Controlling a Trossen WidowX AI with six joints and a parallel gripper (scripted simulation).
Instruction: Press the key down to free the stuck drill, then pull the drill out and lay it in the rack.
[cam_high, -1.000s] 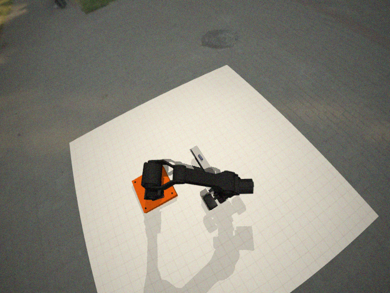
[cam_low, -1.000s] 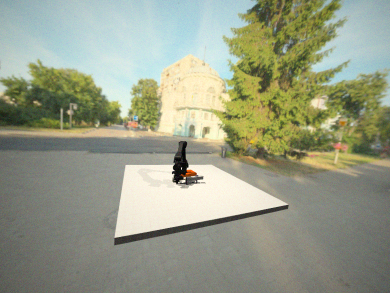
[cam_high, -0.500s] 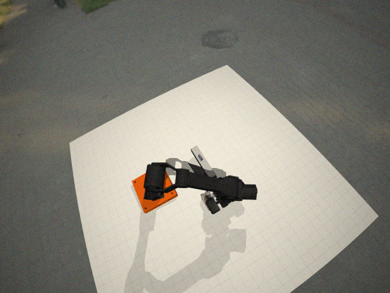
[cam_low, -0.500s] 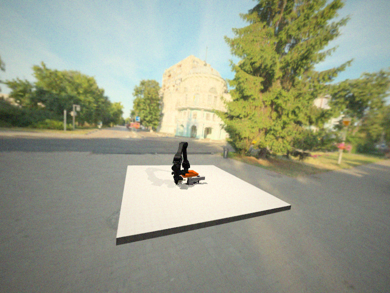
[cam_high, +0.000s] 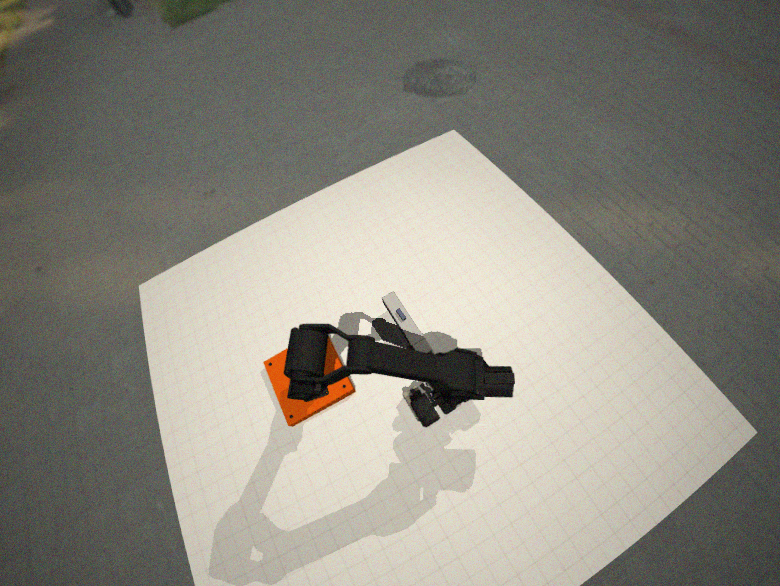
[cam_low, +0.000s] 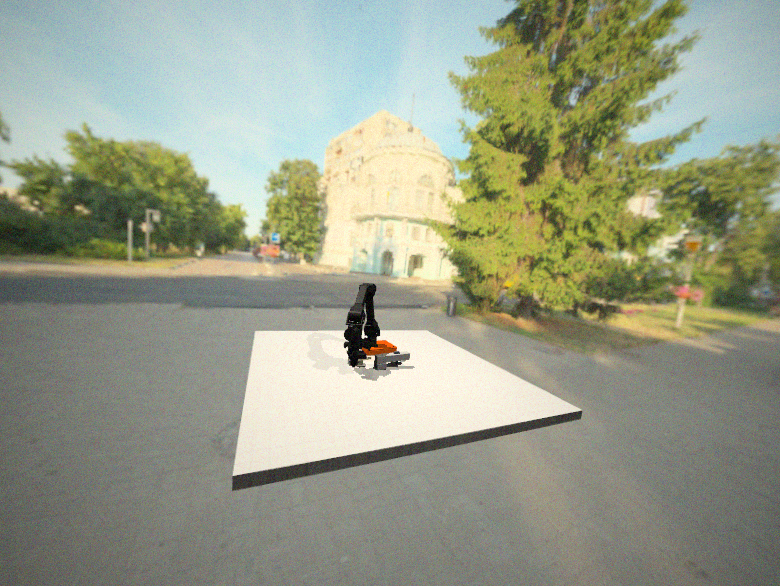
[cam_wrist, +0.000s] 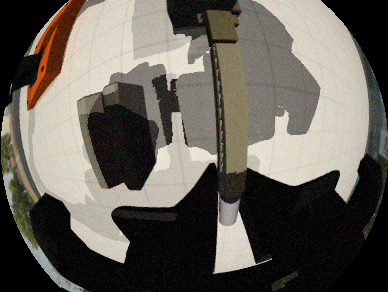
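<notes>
Now: gripper tip 4 cm to the right of the olive drill, 4 cm below it and 1 cm past it. Round my gripper tip: long grey block 20 cm to the left, 4 cm behind, 3 cm above; grey grooved rack 8 cm behind, 2 cm to the left; thin upright pin 22 cm to the left, 5 cm behind, 4 cm above.
</notes>
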